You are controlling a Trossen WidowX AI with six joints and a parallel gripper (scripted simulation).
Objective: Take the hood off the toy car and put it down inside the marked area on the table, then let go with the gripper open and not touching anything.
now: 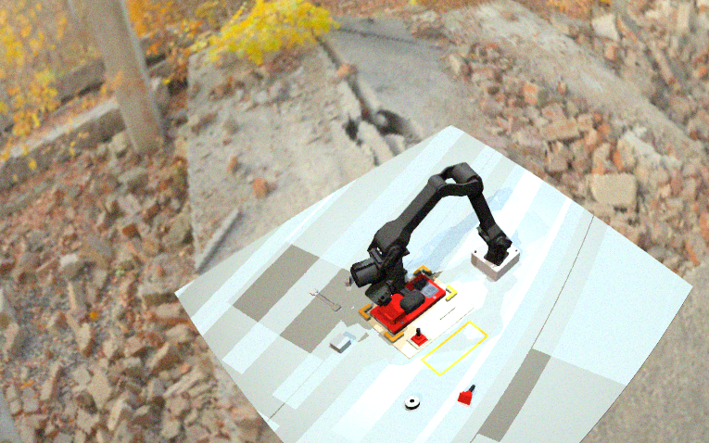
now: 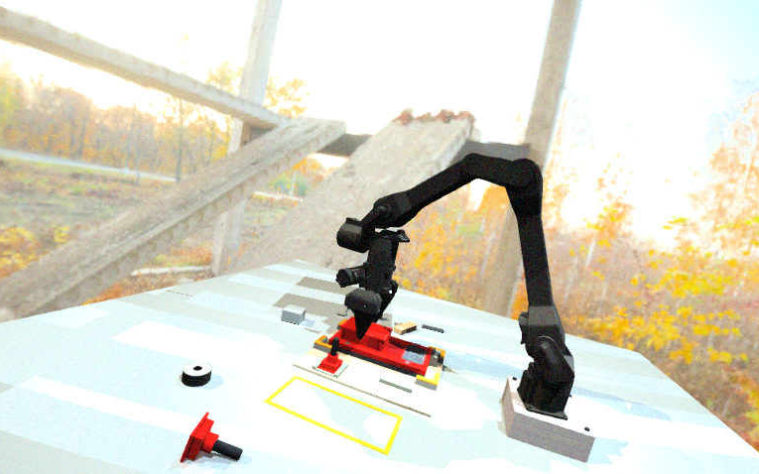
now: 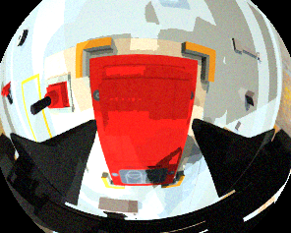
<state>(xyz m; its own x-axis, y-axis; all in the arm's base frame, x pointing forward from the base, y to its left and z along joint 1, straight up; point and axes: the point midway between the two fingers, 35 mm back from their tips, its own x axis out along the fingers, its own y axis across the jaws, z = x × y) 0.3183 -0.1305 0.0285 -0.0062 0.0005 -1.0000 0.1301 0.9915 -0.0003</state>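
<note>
Right now the red hood is right at my gripper tip. Round my gripper tip: wrench 9 cm ahead, 21 cm to the right, 4 cm below; then wooden block 8 cm behind, 16 cm to the right, 4 cm below; then black ring 21 cm ahead, 24 cm to the left, 3 cm below.
</note>
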